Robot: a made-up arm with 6 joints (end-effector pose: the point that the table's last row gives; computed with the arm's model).
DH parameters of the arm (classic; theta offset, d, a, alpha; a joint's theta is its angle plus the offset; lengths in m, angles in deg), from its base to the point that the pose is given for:
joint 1: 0 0.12 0 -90
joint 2: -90 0 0.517 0
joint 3: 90 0.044 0 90
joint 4: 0 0.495 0 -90
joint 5: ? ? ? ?
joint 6: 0 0.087 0 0
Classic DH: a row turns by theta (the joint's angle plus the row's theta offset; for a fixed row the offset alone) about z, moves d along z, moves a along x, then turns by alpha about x.
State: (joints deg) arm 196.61 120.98 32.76 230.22 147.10 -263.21
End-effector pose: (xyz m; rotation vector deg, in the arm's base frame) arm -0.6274 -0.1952 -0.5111 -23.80 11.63 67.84
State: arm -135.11 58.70 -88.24 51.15 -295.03 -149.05
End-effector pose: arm -0.0833 -0.2317 0.8757 48.27 -32.45 105.30
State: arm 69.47 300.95 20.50 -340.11 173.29 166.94
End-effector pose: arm -0.2866 -0.6300 0.7114 -95.13 -120.10 -59.08
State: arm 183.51 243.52 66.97 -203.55 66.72 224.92
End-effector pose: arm 0.9159 -0.0199 0.1775 -135.60 57.03 -98.04
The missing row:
joint 5: 0 0 0 90
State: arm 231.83 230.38 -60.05 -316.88 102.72 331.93
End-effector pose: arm 0.3146 0.2352 -0.6892 101.80 41.61 118.41
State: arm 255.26 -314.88 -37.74 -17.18 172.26 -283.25
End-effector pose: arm -0.0702 -0.4261 0.8888 -177.42 28.93 3.56
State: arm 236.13 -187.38 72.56 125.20 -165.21 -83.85
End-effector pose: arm 0.1953 0.2446 -0.5536 30.49 -48.89 18.00
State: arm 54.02 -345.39 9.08 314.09 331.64 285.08
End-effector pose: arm 0.1364 0.3133 1.1552 -4.83 -20.65 -61.93
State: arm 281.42 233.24 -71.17 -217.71 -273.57 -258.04
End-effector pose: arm 0.0566 0.2102 -0.6444 -39.63 87.16 -104.20
